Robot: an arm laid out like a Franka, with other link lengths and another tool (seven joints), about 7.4 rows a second.
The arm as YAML. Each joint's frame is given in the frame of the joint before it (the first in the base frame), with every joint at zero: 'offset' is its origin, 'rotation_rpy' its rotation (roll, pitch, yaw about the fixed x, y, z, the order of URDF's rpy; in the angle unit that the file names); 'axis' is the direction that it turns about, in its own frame. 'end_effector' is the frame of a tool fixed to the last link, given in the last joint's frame.
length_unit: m
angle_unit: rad
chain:
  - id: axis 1
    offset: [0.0, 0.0, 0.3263]
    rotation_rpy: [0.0, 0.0, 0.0]
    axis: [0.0, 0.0, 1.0]
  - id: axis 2
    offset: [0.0, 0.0, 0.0]
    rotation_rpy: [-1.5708, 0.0, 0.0]
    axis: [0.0, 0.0, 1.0]
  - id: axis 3
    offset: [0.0, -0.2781, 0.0]
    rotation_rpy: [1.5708, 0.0, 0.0]
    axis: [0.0, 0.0, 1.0]
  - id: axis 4
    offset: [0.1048, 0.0, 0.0]
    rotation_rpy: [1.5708, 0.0, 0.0]
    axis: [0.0, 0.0, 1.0]
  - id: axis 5
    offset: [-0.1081, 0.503, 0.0]
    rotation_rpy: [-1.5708, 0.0, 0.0]
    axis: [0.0, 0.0, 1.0]
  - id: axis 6
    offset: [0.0, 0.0, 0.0]
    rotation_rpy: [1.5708, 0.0, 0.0]
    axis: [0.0, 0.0, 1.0]
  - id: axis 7
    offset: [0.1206, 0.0, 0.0]
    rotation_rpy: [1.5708, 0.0, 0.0]
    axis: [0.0, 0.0, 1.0]
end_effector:
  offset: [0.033, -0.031, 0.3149]
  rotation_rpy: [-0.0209, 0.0, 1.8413]
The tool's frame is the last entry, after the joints.
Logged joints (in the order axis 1, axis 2, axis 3, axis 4, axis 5, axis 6, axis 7), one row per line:
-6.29, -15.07, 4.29, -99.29, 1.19, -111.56, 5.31
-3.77, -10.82, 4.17, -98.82, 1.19, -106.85, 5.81
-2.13, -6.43, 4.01, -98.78, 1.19, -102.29, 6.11
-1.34, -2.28, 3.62, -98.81, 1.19, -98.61, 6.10
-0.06, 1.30, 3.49, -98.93, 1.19, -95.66, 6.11
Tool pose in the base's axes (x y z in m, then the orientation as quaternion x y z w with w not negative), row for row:
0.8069, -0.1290, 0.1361, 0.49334, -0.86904, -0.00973, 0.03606
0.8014, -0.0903, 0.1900, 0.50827, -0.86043, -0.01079, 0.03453
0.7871, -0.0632, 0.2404, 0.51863, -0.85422, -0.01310, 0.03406
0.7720, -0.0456, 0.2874, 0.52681, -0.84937, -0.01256, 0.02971
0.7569, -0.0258, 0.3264, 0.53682, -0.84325, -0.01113, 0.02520
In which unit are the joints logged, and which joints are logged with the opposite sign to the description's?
The joints are logged in degrees. Opposite sign: axis 2, axis 3, axis 5, axis 6.
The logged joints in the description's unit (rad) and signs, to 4 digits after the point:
-0.1098, 0.2630, -0.0749, -1.7329, -0.0208, 1.9471, 0.0927
-0.0658, 0.1888, -0.0728, -1.7247, -0.0208, 1.8649, 0.1014
-0.0372, 0.1122, -0.0700, -1.7240, -0.0208, 1.7853, 0.1066
-0.0234, 0.0398, -0.0632, -1.7246, -0.0208, 1.7211, 0.1065
-0.0010, -0.0227, -0.0609, -1.7267, -0.0208, 1.6696, 0.1066

